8 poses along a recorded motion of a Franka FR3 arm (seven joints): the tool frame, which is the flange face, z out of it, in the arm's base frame.
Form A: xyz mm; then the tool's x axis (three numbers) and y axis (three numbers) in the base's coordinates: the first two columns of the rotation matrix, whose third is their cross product.
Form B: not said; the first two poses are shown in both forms.
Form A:
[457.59, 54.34, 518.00, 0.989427, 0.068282, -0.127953, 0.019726, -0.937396, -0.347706]
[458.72, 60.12, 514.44, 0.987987, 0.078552, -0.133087, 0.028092, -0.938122, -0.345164]
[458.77, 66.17, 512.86, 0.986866, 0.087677, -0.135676, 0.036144, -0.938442, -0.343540]
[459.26, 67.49, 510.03, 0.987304, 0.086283, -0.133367, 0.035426, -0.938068, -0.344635]
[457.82, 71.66, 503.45, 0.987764, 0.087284, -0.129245, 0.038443, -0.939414, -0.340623]
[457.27, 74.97, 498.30, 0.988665, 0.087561, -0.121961, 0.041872, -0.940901, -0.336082]
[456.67, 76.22, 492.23, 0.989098, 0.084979, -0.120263, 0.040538, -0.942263, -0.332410]
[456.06, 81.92, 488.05, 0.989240, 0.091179, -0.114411, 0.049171, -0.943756, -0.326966]
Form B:
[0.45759, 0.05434, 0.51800, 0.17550, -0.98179, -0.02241, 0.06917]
[0.45872, 0.06012, 0.51444, 0.17379, -0.98173, -0.02716, 0.07259]
[0.45877, 0.06617, 0.51286, 0.17258, -0.98166, -0.03153, 0.07465]
[0.45926, 0.06749, 0.51003, 0.17322, -0.98166, -0.03100, 0.07340]
[0.45782, 0.07166, 0.50345, 0.17108, -0.98215, -0.03200, 0.07137]
[0.45727, 0.07497, 0.49830, 0.16872, -0.98279, -0.03293, 0.06770]
[0.45667, 0.07622, 0.49223, 0.16688, -0.98321, -0.03192, 0.06658]
[0.45606, 0.08192, 0.48805, 0.16386, -0.98375, -0.03567, 0.06409]

